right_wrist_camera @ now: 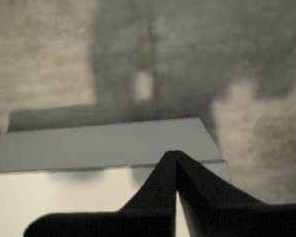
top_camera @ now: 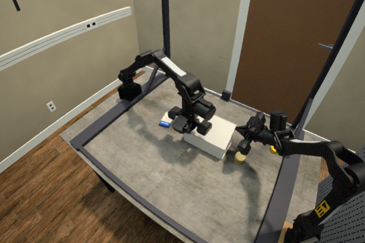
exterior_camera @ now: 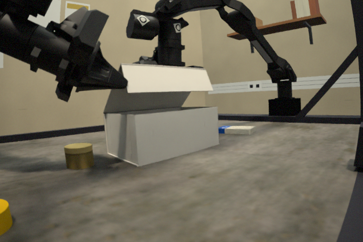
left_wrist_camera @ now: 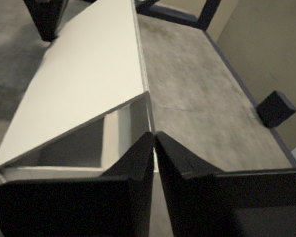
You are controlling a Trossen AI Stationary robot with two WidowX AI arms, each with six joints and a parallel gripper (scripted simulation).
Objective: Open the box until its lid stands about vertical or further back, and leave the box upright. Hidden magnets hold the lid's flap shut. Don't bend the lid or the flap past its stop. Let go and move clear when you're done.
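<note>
My left hand is 3 cm short of the flap and 13 cm to the left of it. Also, from my left hand: box 5 cm ahead, 12 cm to the right, 5 cm below.
The box is 90 mm behind my right hand, 50 mm to the left of it and 30 mm below it. The rest, counted from my right hand: flap 110 mm behind, 50 mm to the left, 20 mm above.
</note>
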